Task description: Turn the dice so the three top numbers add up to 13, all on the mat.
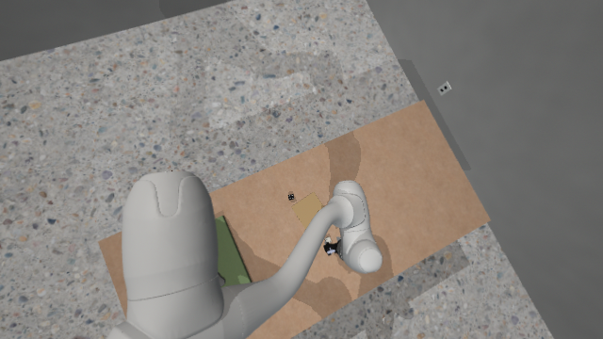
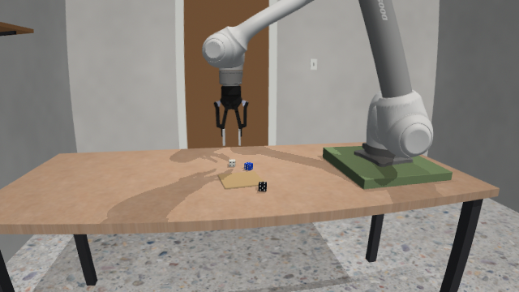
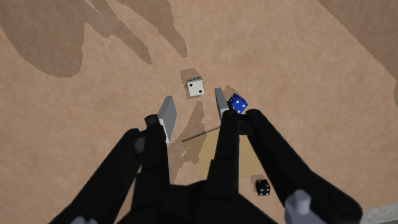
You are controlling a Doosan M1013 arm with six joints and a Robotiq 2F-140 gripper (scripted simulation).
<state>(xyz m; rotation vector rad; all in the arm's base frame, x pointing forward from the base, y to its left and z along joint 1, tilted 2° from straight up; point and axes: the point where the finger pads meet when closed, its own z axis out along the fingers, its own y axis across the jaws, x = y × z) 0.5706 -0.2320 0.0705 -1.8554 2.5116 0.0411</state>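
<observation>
The white die is 110 mm below my hand. From my hand the other things lie so: blue die (50 mm behind, 60 mm to the left, 110 mm below); tan mat (10 mm ahead, 170 mm to the left, 120 mm below); black die (30 mm behind, 280 mm to the left, 110 mm below).
</observation>
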